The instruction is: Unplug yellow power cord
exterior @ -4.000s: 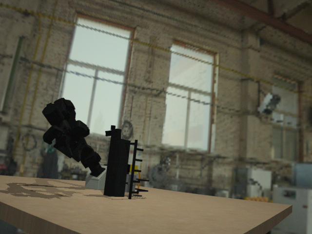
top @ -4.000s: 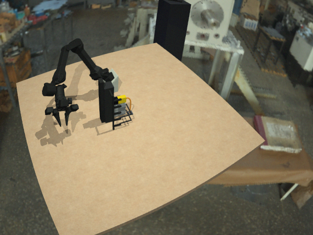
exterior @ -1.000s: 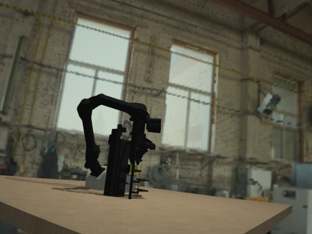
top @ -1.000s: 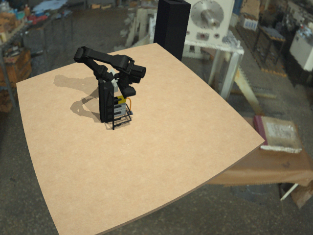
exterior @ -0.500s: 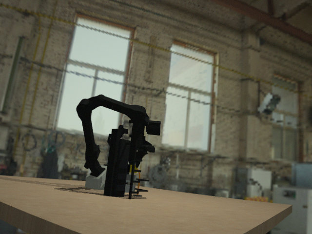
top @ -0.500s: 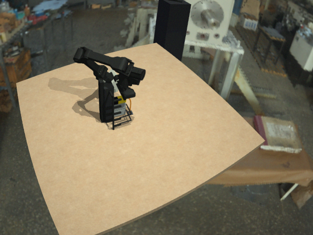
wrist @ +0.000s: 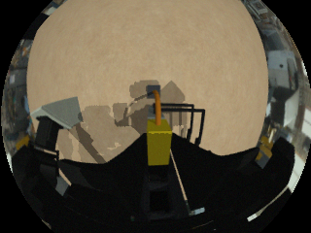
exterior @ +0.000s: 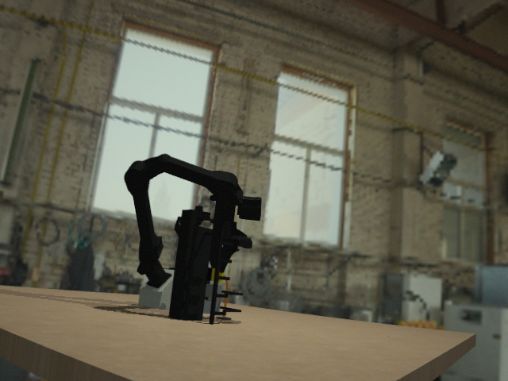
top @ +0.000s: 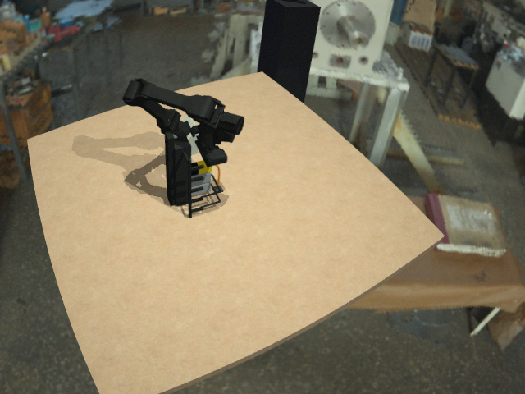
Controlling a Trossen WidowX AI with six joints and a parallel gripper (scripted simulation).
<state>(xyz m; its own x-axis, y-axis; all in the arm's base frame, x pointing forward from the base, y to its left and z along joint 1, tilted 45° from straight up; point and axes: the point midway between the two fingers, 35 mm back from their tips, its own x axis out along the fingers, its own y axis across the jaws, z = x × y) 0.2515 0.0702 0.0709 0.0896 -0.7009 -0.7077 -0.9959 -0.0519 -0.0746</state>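
Right now my gripper tip is 100 mm to the left of the power strip and 10 mm above it. Round my gripper tip: yellow plug (30 mm to the right).
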